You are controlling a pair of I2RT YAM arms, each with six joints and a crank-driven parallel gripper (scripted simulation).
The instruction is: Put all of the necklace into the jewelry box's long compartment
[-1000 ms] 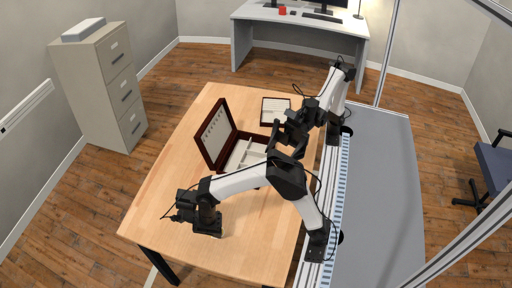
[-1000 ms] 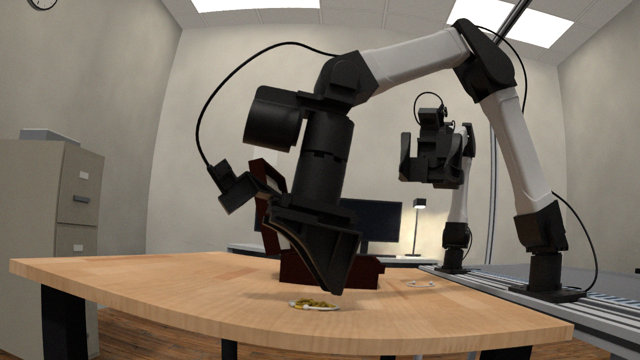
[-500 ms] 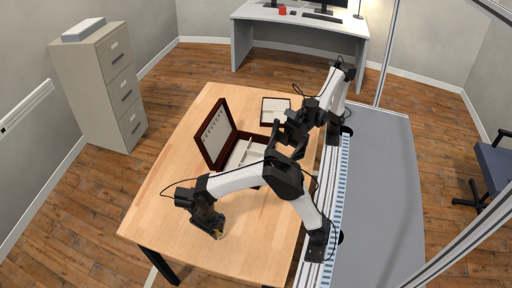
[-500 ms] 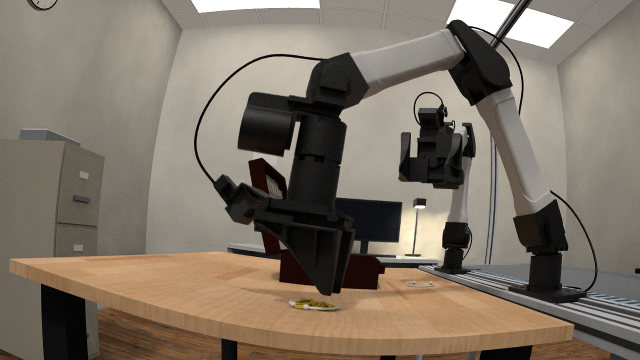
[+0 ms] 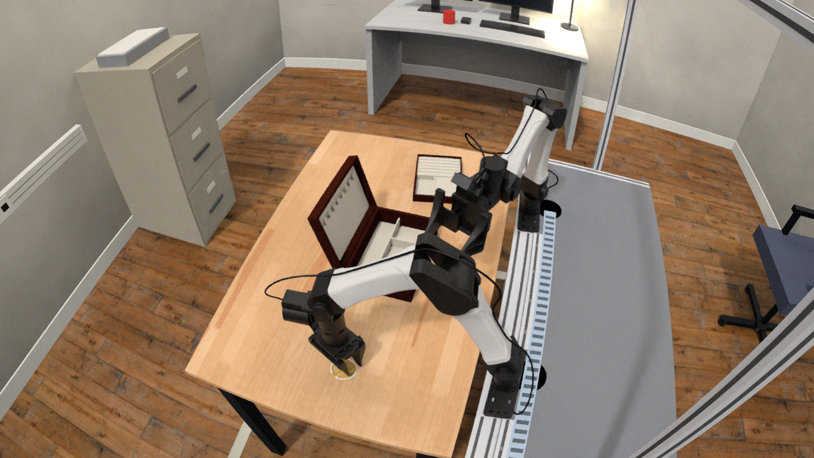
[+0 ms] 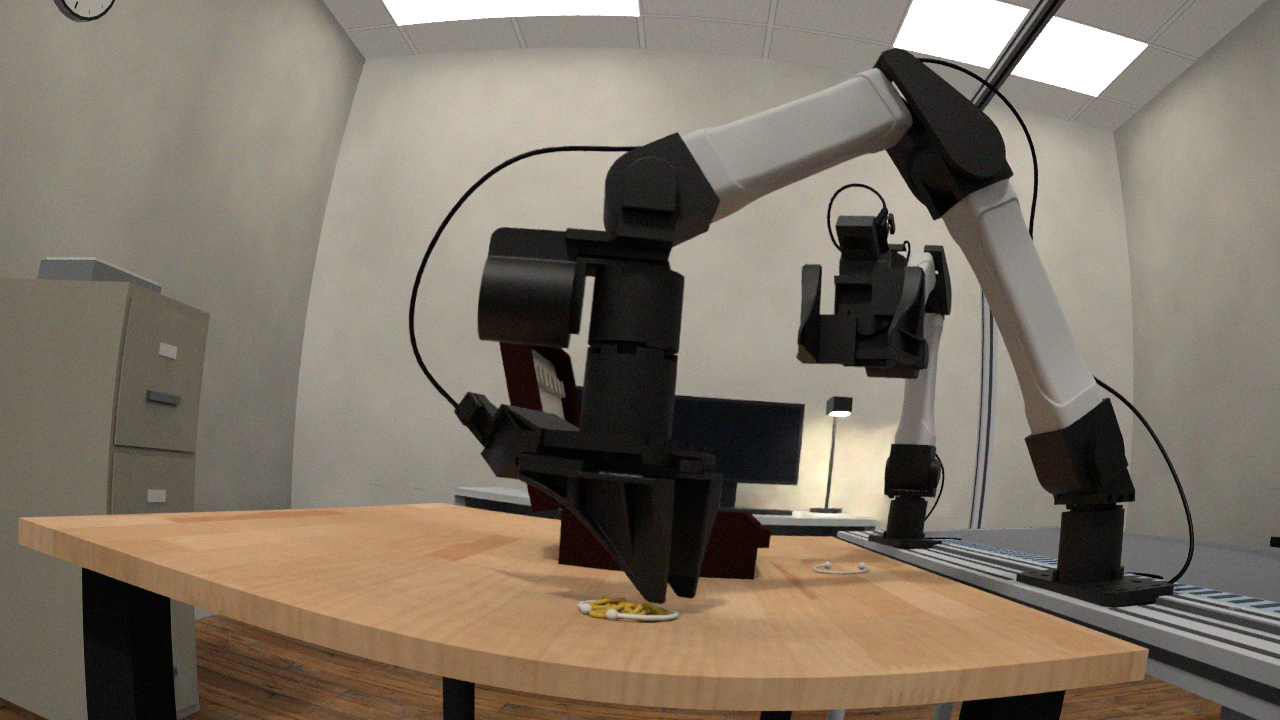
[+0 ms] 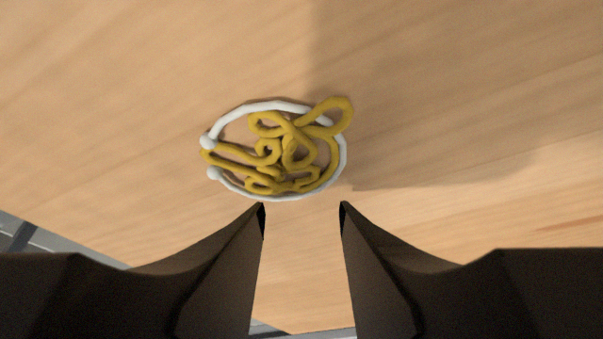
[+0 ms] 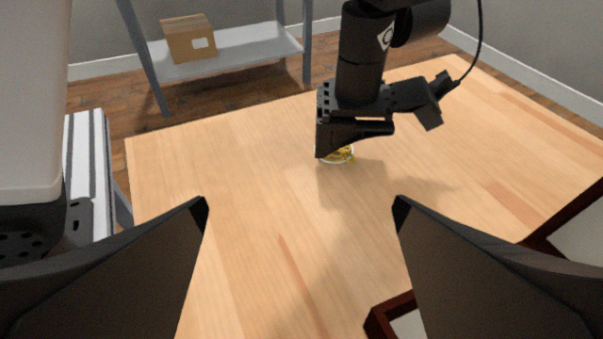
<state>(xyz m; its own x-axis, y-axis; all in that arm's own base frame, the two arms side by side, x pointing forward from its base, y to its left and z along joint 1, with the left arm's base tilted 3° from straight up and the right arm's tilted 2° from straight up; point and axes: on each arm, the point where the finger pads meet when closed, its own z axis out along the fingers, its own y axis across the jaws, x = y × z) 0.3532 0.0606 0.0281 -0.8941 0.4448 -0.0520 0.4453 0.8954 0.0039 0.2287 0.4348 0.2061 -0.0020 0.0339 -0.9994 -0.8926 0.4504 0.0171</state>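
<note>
My left hand is 20 mm short of the white bangle and 20 mm above it. From my left hand the other things lie so: separate tray 50 mm behind, 730 mm to the right, 10 mm below; jewelry box 40 mm ahead, 380 mm to the right, 90 mm above.
</note>
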